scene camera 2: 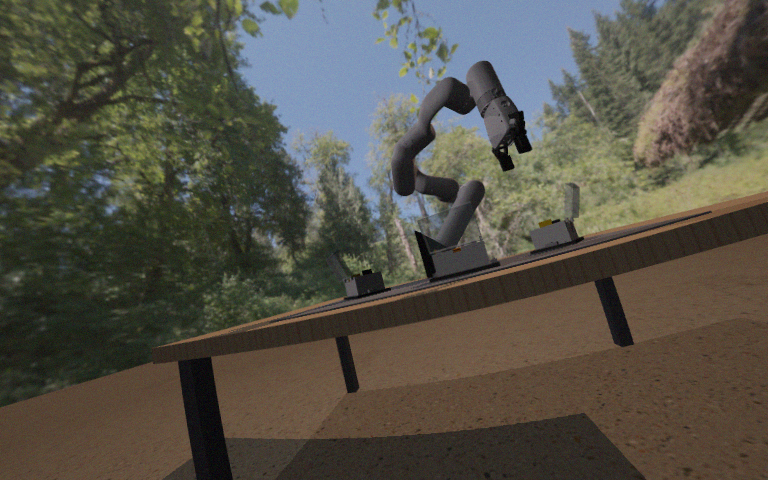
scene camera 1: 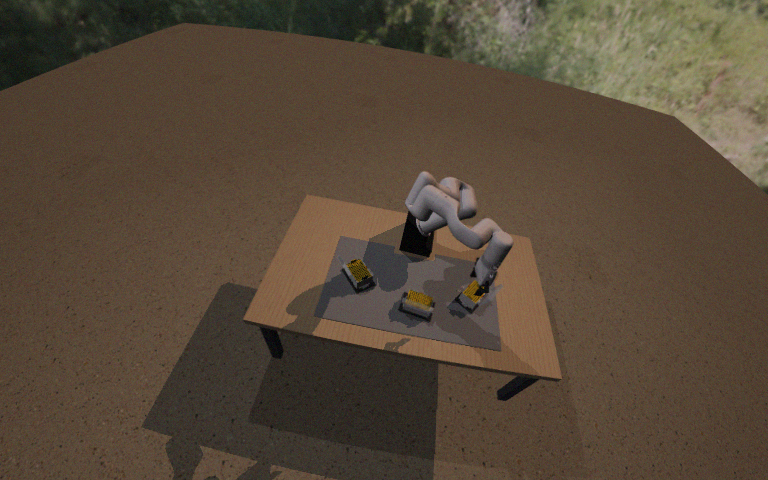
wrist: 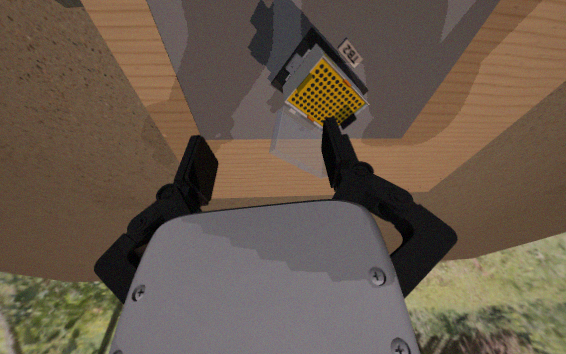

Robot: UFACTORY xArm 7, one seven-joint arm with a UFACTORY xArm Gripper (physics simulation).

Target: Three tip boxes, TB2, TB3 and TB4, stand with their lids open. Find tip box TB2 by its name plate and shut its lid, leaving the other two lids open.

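Where they show: gripper, fingertip midpoint: (scene camera 2: 516, 161) (scene camera 1: 475, 285) (wrist: 265, 141); arm's base, link origin: (scene camera 1: 422, 226).
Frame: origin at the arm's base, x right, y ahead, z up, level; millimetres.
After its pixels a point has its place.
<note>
Tip box TB2 (scene camera 1: 470, 298) @[x -278, y 361, z -51 mm] (scene camera 2: 555, 234) (wrist: 327, 95) @[x -294, y 312, z -57 mm], grey with a yellow perforated rack, stands at the right of the mat. Its name plate (wrist: 350, 52) @[x -247, y 273, z -112 mm] reads TB2 in the wrist view. Its clear lid (scene camera 1: 494, 295) @[x -362, y 375, z 29 mm] (scene camera 2: 572, 199) @[x -336, y 395, z -11 mm] (wrist: 299, 140) @[x -359, y 353, z -20 mm] stands open on the side towards the table's right edge. My gripper (scene camera 1: 483, 279) @[x -241, y 414, z 117 mm] (scene camera 2: 515, 156) @[x -241, y 414, z 117 mm] (wrist: 265, 141) @[x -241, y 414, z 117 mm] is open and empty, high above the mat near TB2. In the wrist view one finger overlaps the edge of TB2 and its lid. Two other tip boxes, left (scene camera 1: 357, 273) @[x 267, y 357, z -57 mm] (scene camera 2: 365, 284) @[x 235, y 392, z -81 mm] and middle (scene camera 1: 417, 304) @[x -33, y 451, z -57 mm] (scene camera 2: 459, 258) @[x -34, y 470, z -77 mm], have open lids; their plates are unreadable.
The boxes stand on a grey mat (scene camera 1: 339, 308) @[x 305, y 527, z -114 mm] (wrist: 215, 100) @[x -343, y 511, z -114 mm] on the wooden table (scene camera 1: 283, 271) @[x 625, y 402, z -117 mm] (scene camera 2: 396, 311) @[x 80, y 669, z -133 mm] (wrist: 250, 170) @[x -564, y 458, z -117 mm]. The black base block (scene camera 1: 416, 240) @[x 20, y 102, z -14 mm] of the arm is at the back. The middle box's clear lid (scene camera 2: 450, 217) @[x -40, y 512, z 10 mm] stands up in scene camera 2.
</note>
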